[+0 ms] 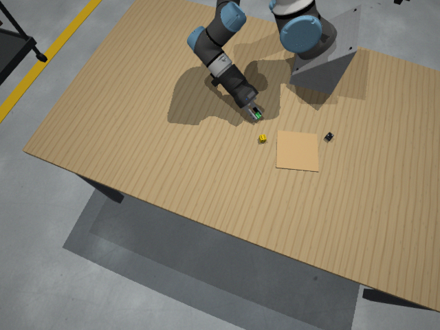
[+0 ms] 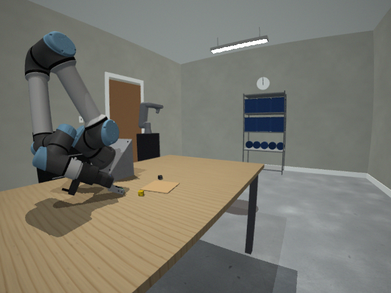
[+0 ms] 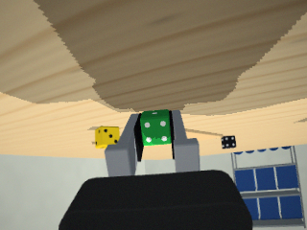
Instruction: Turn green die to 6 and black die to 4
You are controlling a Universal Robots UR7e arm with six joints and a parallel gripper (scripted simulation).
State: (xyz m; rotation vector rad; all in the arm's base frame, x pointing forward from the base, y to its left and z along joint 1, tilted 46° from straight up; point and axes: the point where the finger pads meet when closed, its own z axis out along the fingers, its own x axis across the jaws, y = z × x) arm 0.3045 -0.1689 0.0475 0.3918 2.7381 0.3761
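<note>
My hand is 10 mm to the right of the green die and 10 mm above it. The rest, counted from my hand: yellow die (80 mm ahead, 50 mm to the left, 10 mm below); black die (10 mm ahead, 270 mm to the left, 10 mm below); tan mat (90 mm ahead, 170 mm to the left, 20 mm below).
</note>
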